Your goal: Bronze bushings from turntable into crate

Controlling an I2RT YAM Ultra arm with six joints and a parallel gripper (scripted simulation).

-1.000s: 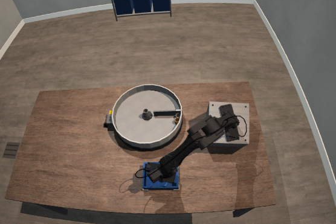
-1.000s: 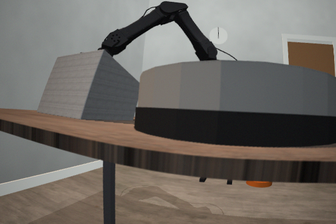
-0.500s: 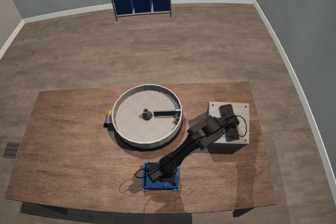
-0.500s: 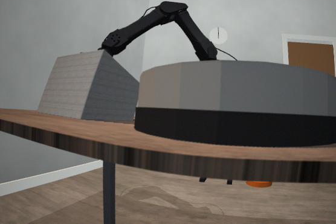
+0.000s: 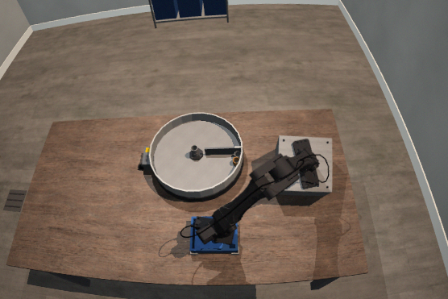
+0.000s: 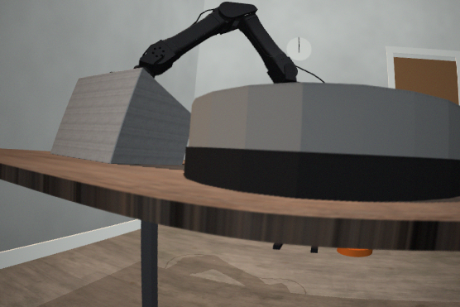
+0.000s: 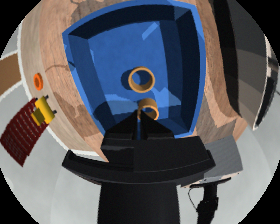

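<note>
The blue crate lies 5 cm ahead of my hand, 2 cm to the right of it and 1 cm below it. From my hand the other things lie so: grey turntable: 8 cm ahead, 40 cm to the right, 2 cm above.
</note>
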